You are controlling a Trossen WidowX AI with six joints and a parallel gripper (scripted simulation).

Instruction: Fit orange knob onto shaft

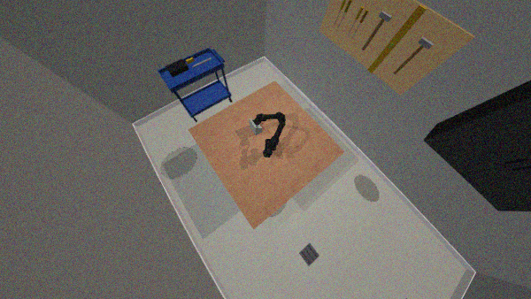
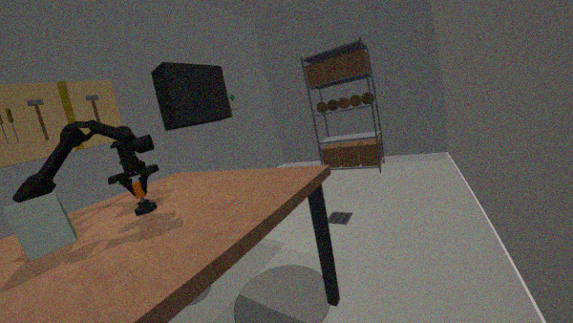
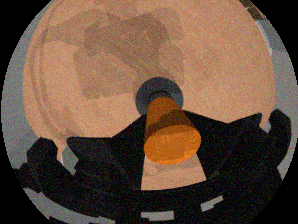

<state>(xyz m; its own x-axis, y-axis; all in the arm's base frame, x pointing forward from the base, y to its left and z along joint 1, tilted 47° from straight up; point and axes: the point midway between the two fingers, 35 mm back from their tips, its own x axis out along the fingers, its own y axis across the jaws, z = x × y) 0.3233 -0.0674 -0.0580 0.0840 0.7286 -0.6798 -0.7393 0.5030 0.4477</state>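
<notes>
My gripper tip is 3 cm below the orange knob. Also, from my gripper tip: dark round pedestal 4 cm below.
</notes>
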